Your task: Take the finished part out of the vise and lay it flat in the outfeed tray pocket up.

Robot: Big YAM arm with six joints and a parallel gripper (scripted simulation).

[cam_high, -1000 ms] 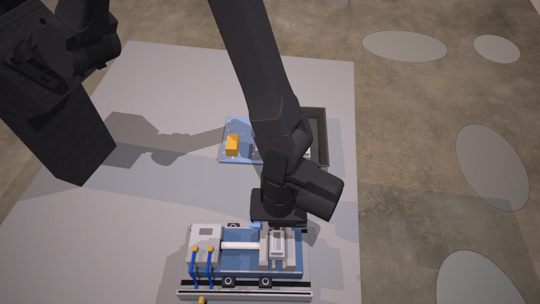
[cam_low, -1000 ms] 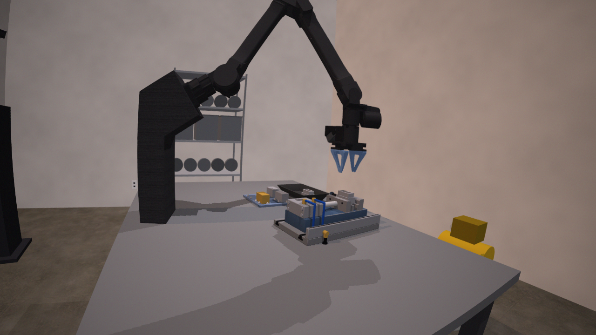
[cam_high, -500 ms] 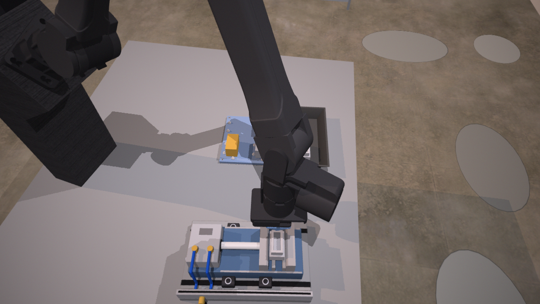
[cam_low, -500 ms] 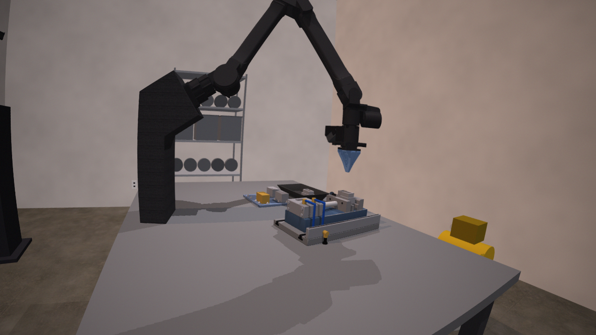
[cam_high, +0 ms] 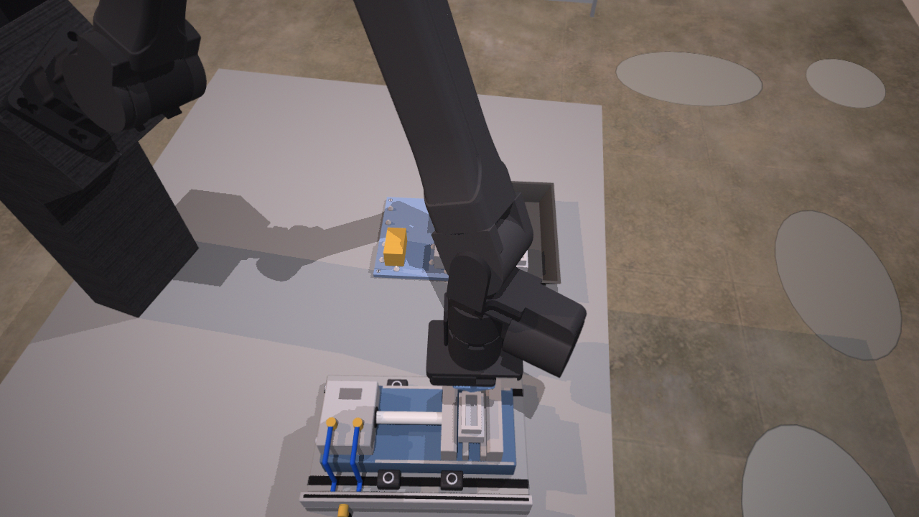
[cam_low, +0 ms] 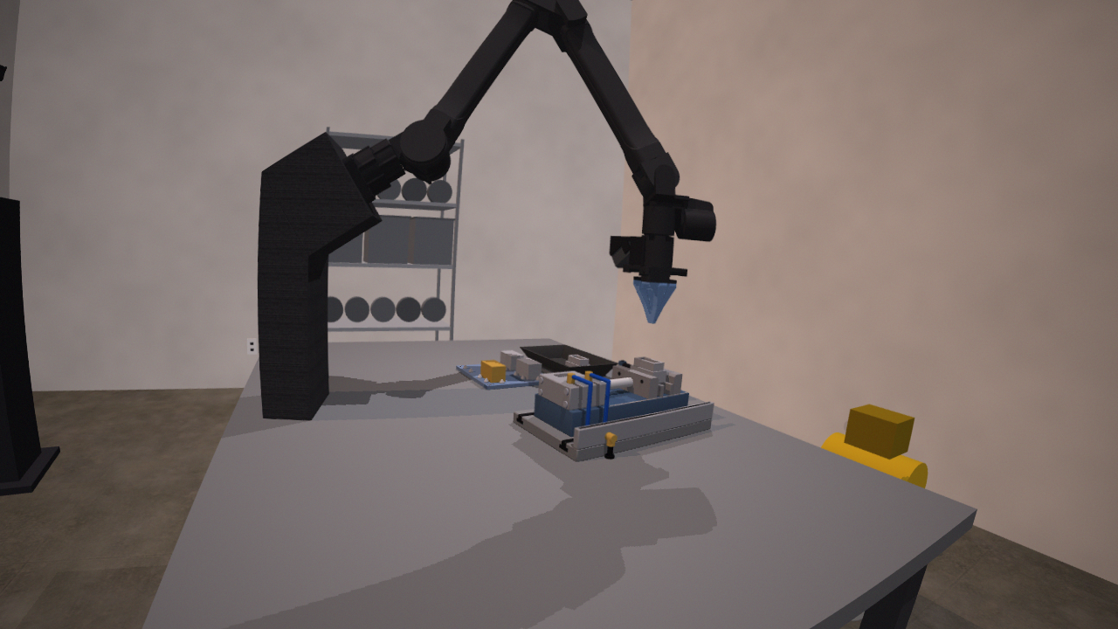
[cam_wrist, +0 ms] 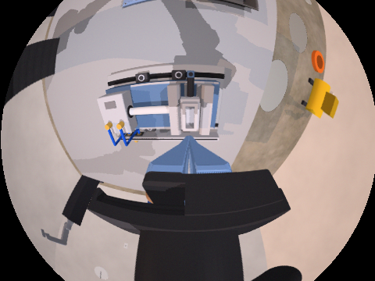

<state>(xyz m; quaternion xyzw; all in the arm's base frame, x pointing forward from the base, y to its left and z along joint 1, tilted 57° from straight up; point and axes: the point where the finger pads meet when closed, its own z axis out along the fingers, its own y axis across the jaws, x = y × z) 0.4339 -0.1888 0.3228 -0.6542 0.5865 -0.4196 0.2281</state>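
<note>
Right now my hand is 7 cm past the blue vise, 1 cm to the right of it and 15 cm above it. From my hand the other things lie so: rail 7 cm behind, 9 cm to the right, 15 cm below; then orange block 11 cm behind, 35 cm to the left, 16 cm below; then actuator box 16 cm behind, 1 cm to the left, 11 cm below.
</note>
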